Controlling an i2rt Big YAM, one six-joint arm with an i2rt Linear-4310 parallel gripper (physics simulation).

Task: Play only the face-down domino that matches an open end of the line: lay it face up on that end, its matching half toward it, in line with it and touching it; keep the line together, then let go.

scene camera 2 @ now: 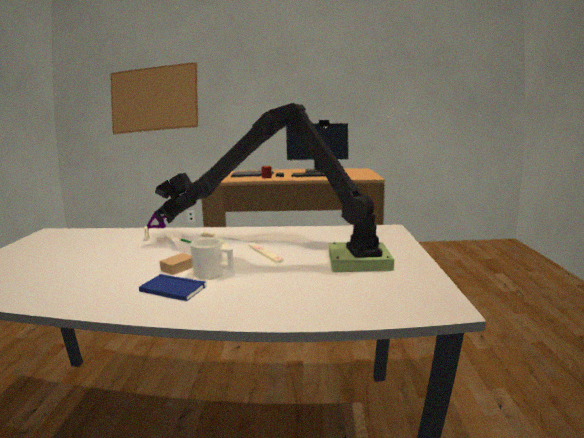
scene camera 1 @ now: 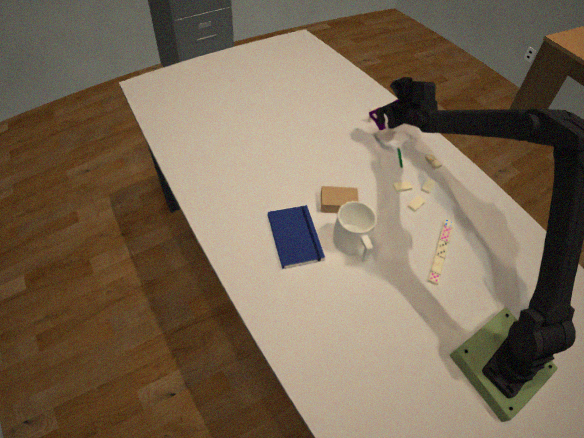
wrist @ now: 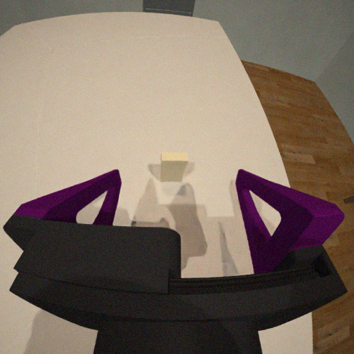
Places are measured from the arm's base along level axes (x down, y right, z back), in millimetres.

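Pixels of known places: gripper, fingertip midpoint: (scene camera 2: 152, 222) (scene camera 1: 381, 109); arm's base, link origin: (scene camera 2: 363, 251) (scene camera 1: 509, 366).
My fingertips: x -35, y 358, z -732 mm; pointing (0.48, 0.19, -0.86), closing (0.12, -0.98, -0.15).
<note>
For each thing: its top centre in the pictures, then the offset to it from my fingertips. "spot": a spot on its surface instead.
- cream domino, top centre: (scene camera 2: 145, 227) dx +19, dy +3, dz -29 mm
- face-up line, surface spot: (scene camera 1: 442, 248) (scene camera 2: 264, 251) spot: dx +61, dy -222, dz +433 mm
- green pencil, top centre: (scene camera 1: 400, 154) (scene camera 2: 185, 240) dx +62, dy -52, dz +140 mm
- white mug, top centre: (scene camera 1: 360, 222) (scene camera 2: 211, 243) dx -27, dy -394, dz +280 mm
- brown block, top centre: (scene camera 1: 340, 196) (scene camera 2: 177, 258) dx +38, dy -332, dz +161 mm
- blue notebook, top centre: (scene camera 1: 295, 233) (scene camera 2: 171, 284) dx +56, dy -490, dz +172 mm
My gripper (scene camera 1: 376, 121) (scene camera 2: 156, 226) (wrist: 178, 175) is open and empty, low over the far part of the table. A cream domino (scene camera 2: 146, 233) (wrist: 174, 167) stands upright just beyond the fingertips, centred between them in the wrist view; the gripper mostly hides it in scene camera 1. The face-up line (scene camera 1: 442, 248) (scene camera 2: 265, 252) has pink pips at its near end and blue pips at its far end. Three cream dominoes, one (scene camera 1: 403, 186), another (scene camera 1: 428, 186) and a third (scene camera 1: 416, 203), lie flat with blank tops beyond the line. Small tan pieces (scene camera 1: 433, 161) (scene camera 2: 207, 234) lie near the right edge.
A green pencil (scene camera 1: 400, 157) (scene camera 2: 186, 241) lies between the gripper and the flat dominoes. A white mug (scene camera 1: 356, 225) (scene camera 2: 207, 259), a brown block (scene camera 1: 339, 199) (scene camera 2: 176, 263) and a blue notebook (scene camera 1: 295, 236) (scene camera 2: 172, 286) are on the side of the line away from the arm.
</note>
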